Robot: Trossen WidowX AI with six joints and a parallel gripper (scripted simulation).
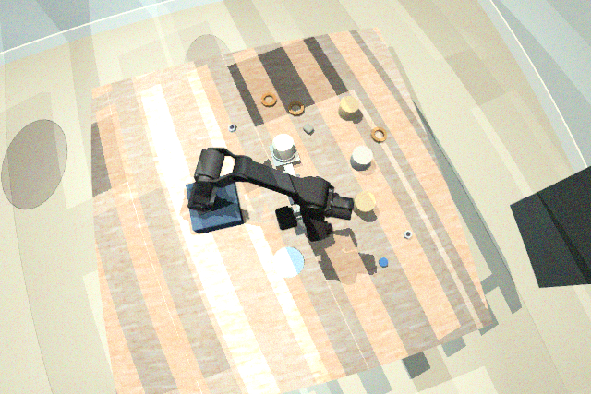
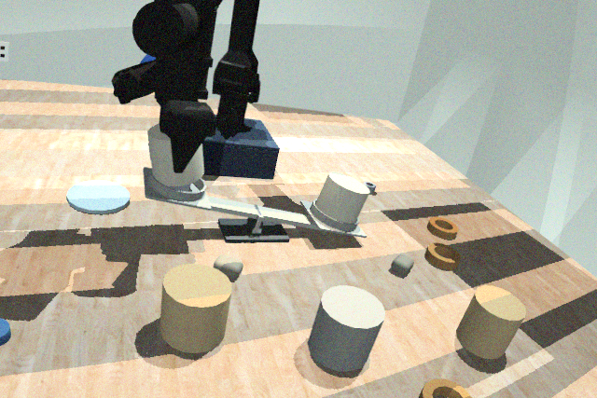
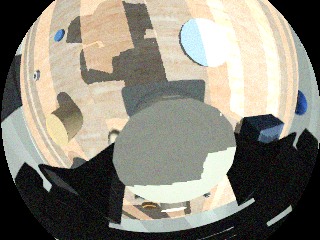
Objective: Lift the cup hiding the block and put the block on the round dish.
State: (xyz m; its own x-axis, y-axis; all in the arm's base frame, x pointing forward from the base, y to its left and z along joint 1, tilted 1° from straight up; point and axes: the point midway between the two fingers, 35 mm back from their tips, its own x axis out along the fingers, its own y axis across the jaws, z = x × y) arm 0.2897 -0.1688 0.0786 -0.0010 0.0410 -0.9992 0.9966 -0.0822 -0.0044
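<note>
The small pale block is 30 mm below my gripper tip and 10 mm to the left of it. Also, from my gripper tip: grey cylinder 250 mm ahead, 150 mm to the left, 80 mm below; then blue disc 220 mm to the right, 190 mm ahead, 110 mm below; then light blue round dish 110 mm below, 100 mm to the right, 100 mm behind.
</note>
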